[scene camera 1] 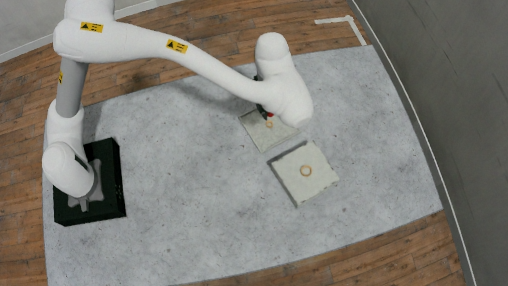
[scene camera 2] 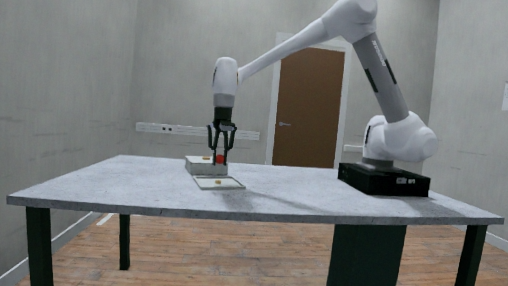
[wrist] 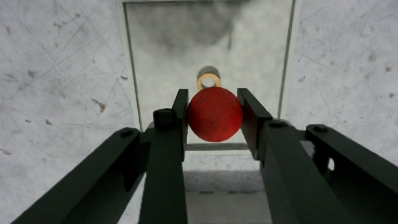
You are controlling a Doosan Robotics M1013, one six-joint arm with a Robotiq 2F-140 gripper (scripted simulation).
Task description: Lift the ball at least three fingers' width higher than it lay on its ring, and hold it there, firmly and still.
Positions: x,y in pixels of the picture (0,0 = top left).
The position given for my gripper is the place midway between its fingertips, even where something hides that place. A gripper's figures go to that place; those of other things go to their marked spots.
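My gripper (wrist: 212,103), 0.17 m from the lens. Red ball (wrist: 214,114), 0.13 m from the lens. Ring (wrist: 163,53), 0.25 m from the lens. The red ball and the ring: marked spots 0.14 m apart. The red ball is nearer to the lens than the ring.
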